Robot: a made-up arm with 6 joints. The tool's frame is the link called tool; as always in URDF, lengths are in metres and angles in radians. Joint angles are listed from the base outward. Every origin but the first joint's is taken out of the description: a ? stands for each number. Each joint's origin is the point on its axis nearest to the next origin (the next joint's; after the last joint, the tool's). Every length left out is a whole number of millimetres.
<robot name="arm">
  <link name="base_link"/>
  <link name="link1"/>
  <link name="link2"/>
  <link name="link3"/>
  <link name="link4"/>
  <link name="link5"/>
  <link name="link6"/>
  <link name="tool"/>
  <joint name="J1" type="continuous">
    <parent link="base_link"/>
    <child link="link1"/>
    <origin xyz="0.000 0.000 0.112" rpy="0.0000 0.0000 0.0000"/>
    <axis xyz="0 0 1"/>
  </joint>
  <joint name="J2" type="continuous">
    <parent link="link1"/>
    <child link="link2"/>
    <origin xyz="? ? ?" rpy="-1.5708 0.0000 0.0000"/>
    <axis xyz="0 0 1"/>
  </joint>
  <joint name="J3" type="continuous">
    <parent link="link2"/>
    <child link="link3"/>
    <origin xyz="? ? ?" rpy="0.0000 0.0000 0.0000"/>
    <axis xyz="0 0 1"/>
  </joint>
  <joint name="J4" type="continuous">
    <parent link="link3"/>
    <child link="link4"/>
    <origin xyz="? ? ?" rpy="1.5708 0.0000 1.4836"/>
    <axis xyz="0 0 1"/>
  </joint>
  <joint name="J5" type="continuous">
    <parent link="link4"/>
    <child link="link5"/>
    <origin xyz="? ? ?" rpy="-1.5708 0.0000 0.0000"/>
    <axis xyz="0 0 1"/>
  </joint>
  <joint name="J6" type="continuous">
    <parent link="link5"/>
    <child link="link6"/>
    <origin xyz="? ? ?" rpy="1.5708 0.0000 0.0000"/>
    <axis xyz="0 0 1"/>
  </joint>
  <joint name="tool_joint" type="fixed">
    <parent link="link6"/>
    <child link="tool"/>
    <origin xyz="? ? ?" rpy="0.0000 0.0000 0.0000"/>
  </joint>
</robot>
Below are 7 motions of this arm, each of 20 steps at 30 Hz.
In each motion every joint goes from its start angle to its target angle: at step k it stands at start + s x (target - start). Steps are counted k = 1, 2, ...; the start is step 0. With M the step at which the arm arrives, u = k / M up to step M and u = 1 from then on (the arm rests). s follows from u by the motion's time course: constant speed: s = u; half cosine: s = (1 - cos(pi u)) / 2; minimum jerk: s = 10 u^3 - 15 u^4 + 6 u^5.
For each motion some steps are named. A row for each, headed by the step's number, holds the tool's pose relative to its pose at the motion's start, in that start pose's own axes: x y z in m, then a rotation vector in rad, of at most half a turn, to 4 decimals.
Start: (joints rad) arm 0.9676 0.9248 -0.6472 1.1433 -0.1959 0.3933
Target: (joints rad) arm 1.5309 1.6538 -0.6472 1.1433 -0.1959 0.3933
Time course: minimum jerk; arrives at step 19
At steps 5, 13, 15, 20:
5: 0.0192 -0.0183 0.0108 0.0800 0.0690 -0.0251
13: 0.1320 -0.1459 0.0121 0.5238 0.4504 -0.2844
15: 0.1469 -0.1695 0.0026 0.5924 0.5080 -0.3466
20: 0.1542 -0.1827 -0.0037 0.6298 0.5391 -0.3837

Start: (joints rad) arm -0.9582 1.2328 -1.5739 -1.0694 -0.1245 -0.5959
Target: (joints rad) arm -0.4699 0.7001 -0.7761 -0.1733 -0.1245 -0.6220
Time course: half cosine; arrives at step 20
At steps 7, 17, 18, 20:
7: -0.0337 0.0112 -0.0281 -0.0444 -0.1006 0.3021
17: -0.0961 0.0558 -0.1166 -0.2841 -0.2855 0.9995
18: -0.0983 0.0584 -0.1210 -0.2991 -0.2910 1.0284
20: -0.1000 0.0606 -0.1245 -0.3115 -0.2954 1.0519

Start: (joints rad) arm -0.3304 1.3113 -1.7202 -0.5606 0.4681 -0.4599
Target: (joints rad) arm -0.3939 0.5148 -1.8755 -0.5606 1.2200 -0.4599
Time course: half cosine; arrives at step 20
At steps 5, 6, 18, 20:
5: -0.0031 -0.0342 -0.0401 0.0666 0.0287 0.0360
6: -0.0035 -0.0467 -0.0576 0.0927 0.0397 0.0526
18: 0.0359 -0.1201 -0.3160 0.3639 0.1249 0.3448
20: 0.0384 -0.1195 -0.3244 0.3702 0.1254 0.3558

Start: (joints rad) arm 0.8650 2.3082 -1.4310 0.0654 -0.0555 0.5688
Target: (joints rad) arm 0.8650 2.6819 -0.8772 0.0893 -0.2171 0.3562
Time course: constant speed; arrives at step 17
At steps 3, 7, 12, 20:
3: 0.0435 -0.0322 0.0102 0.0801 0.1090 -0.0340
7: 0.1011 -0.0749 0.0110 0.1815 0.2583 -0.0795
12: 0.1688 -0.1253 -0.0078 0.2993 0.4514 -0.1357
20: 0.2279 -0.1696 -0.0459 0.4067 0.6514 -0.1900

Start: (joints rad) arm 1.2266 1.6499 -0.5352 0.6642 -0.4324 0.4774
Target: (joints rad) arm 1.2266 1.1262 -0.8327 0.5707 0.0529 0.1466
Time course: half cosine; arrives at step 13
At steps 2, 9, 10, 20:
2: -0.0040 0.0098 -0.0026 -0.0297 0.0046 -0.0121
9: -0.0604 0.1184 -0.0782 -0.4078 -0.0073 -0.2340
10: -0.0674 0.1285 -0.0926 -0.4528 -0.0188 -0.2692
20: -0.0770 0.1411 -0.1144 -0.5141 -0.0388 -0.3204

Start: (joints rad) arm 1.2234 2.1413 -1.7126 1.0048 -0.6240 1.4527
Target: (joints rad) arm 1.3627 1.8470 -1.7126 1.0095 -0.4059 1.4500
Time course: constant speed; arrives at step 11
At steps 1, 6, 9, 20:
1: 0.0115 0.0038 -0.0043 0.0124 0.0275 0.0135
6: 0.0658 0.0249 -0.0308 0.0756 0.1671 0.0777
9: 0.0957 0.0393 -0.0502 0.1138 0.2525 0.1136
20: 0.1142 0.0497 -0.0644 0.1392 0.3101 0.1365

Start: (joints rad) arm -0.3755 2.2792 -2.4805 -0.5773 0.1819 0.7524
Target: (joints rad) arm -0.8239 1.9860 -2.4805 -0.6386 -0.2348 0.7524
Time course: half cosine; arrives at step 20
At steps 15, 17, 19, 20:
15: -0.1659 -0.1043 -0.0787 0.0749 -0.5537 -0.2051
17: -0.1814 -0.1107 -0.0919 0.0803 -0.6073 -0.2417
19: -0.1892 -0.1136 -0.0991 0.0828 -0.6349 -0.2621
20: -0.1902 -0.1140 -0.1001 0.0831 -0.6384 -0.2647

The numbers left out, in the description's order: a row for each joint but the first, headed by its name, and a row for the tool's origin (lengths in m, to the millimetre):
J2: 0.000 0.000 0.000
J3: -0.199 -0.027 0.000
J4: 0.240 -0.042 0.000
J5: 0.000 0.000 0.000
J6: 0.000 -0.090 0.000
tool: 0.000 0.000 0.000

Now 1 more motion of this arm.
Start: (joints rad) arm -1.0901 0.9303 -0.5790 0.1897 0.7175 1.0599
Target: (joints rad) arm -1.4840 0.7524 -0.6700 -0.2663 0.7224 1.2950
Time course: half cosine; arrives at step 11
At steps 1, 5, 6, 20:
1: -0.0021 -0.0001 -0.0012 -0.0011 -0.0117 0.0037
5: -0.0414 -0.0049 -0.0286 -0.0160 -0.2554 0.0812
6: -0.0537 -0.0080 -0.0399 -0.0177 -0.3435 0.1094
20: -0.0850 -0.0212 -0.0791 -0.0116 -0.6178 0.1962

